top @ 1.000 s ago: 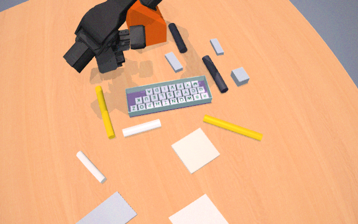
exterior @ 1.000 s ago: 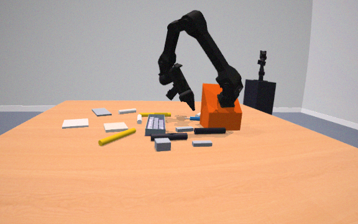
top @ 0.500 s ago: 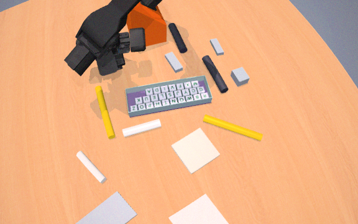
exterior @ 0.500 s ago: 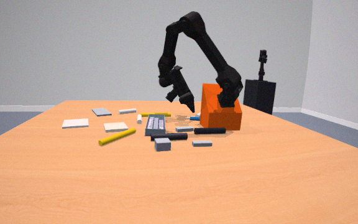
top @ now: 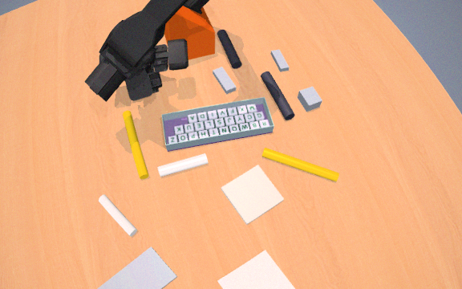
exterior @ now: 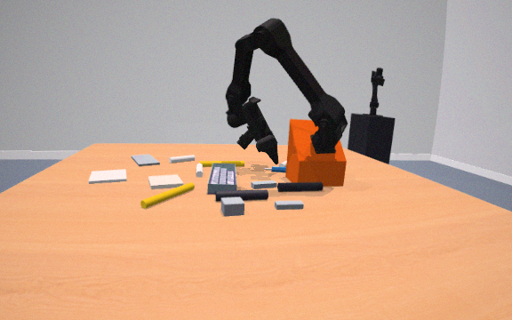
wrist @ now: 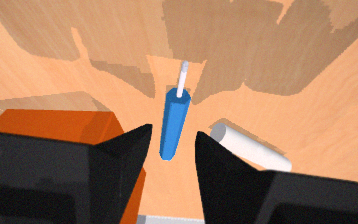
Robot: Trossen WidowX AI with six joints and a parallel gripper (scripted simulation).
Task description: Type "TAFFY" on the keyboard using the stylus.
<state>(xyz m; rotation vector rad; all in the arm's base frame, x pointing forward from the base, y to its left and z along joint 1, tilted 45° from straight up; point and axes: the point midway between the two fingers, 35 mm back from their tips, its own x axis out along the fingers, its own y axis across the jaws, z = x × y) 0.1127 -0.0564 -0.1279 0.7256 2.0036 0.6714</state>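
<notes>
Now: the stylus 2 cm below my gripper tip.
</notes>
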